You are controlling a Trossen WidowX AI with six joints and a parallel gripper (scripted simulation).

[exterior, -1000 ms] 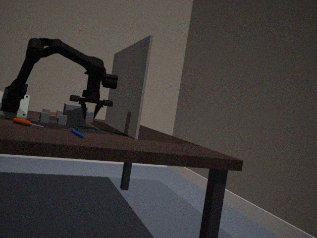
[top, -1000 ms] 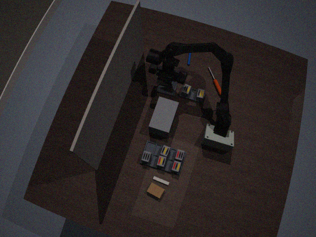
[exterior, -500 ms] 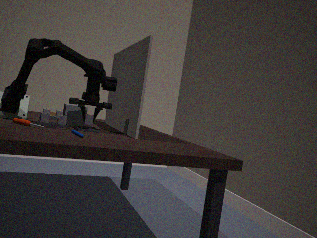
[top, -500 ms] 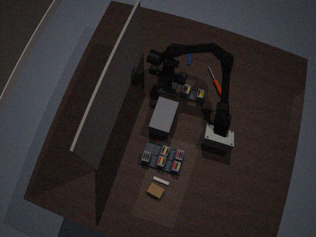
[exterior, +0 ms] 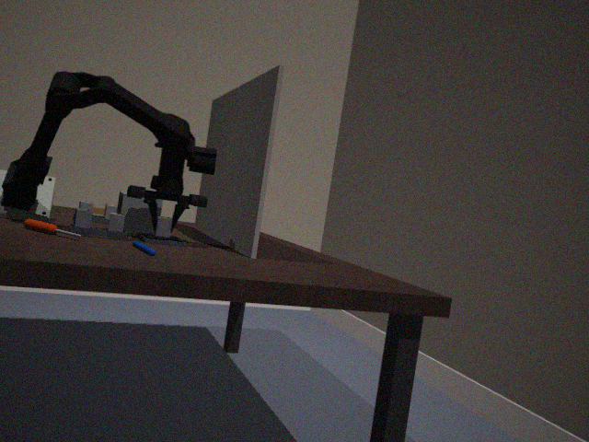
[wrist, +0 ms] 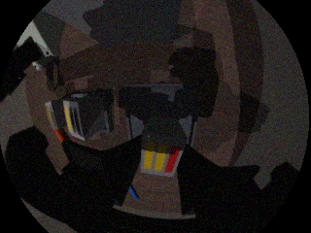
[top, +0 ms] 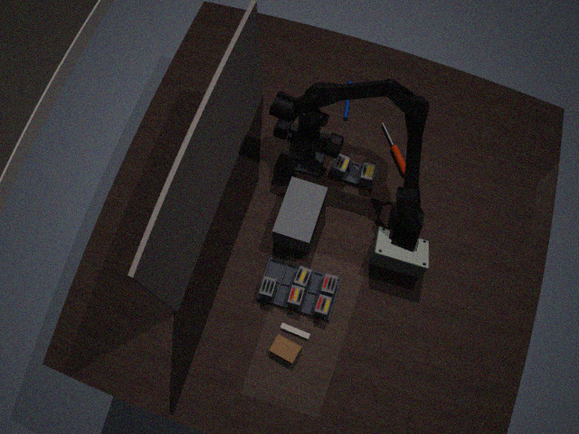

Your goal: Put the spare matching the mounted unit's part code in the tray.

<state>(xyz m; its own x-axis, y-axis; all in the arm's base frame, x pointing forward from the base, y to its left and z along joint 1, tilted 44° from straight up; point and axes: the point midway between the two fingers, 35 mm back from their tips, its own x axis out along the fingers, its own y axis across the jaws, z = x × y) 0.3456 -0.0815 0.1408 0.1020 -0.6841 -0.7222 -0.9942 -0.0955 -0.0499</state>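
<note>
Now: the grey tray 2 cm below my gripper tip. From my gripper tip the other things lie so: blue pen: 22 cm to the right, 4 cm behind, 2 cm below; grey panel: 22 cm to the left, 20 cm above, 17 cm ahead; mounted unit: 21 cm to the left, 6 cm behind, 3 cm above.
</note>
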